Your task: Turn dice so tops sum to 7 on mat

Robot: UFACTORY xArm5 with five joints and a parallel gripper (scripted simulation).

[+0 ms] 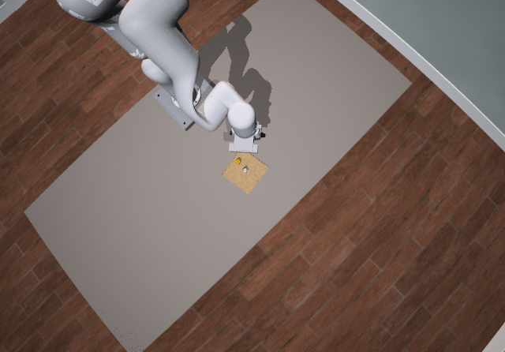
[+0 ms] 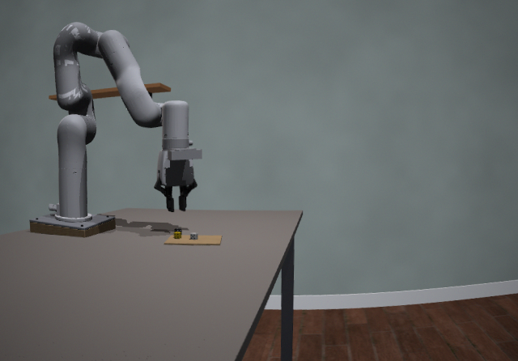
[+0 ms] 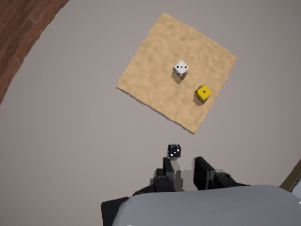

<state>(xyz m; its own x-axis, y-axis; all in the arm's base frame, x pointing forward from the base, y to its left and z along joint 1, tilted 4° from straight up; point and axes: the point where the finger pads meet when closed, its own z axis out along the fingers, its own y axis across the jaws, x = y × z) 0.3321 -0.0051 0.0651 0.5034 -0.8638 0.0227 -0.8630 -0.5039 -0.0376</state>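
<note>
Now: the black die 8 cm below my hand. Round my hand: white die 11 cm to the right, 8 cm below, 6 cm ahead; yellow die 10 cm to the right, 8 cm below, 1 cm ahead; tan mat 11 cm to the right, 9 cm below, 6 cm ahead.
</note>
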